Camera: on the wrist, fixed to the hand. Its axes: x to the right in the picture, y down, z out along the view.
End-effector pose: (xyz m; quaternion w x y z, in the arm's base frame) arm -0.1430 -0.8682 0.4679 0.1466 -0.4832 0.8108 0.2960
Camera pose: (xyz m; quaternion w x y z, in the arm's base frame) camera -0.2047 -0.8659 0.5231 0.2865 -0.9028 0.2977 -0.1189
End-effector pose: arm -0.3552 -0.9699 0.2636 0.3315 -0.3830 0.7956 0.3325
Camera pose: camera -0.4263 -0.9645 0.3056 0.4212 -0.7934 0.3886 -0.2050
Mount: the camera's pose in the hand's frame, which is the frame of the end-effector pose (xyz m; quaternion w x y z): -0.0003 0.0732 -0.0387 0.6845 0.1906 0.1360 -0.6904
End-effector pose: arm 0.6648 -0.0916 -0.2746 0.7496 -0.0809 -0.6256 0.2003
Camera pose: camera 0.6877 -0.0203 -0.3100 0.7519 0.4922 -0.3440 -0.2722
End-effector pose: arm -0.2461 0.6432 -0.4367 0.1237 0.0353 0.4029 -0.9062
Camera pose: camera -0.2287 0.6247 -0.5155 0.6025 0.1072 -0.1443 0.7777
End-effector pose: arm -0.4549 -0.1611 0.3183 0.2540 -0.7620 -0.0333 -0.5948
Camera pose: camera -0.4636 -0.2411 0.2989 0.0870 0.3693 0.6277 0.6798
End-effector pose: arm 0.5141 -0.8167 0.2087 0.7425 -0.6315 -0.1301 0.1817
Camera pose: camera 0.5225 -0.8413 0.1301 0.7717 -0.2256 -0.3894 -0.4493
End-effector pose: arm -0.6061 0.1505 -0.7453 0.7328 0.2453 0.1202 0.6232
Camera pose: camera -0.6874 0.1659 -0.7410 0.8688 0.1398 0.4701 -0.0689
